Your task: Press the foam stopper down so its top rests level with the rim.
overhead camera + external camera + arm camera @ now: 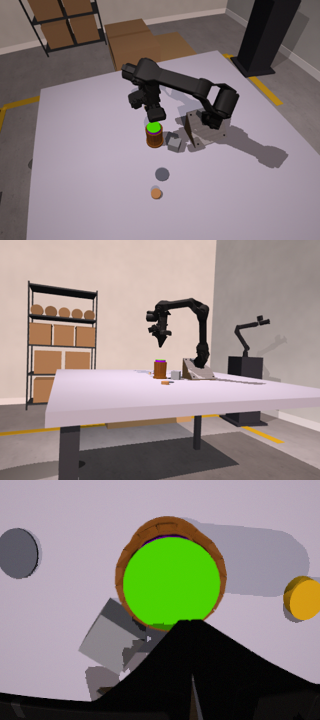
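Right now my hand is 12 cm above the bright green foam stopper. The rest, counted from my hand: orange disc (4 cm ahead, 26 cm to the left, 22 cm below); then grey cube (9 cm behind, 6 cm to the left, 20 cm below); then dark grey disc (18 cm to the left, 22 cm below).
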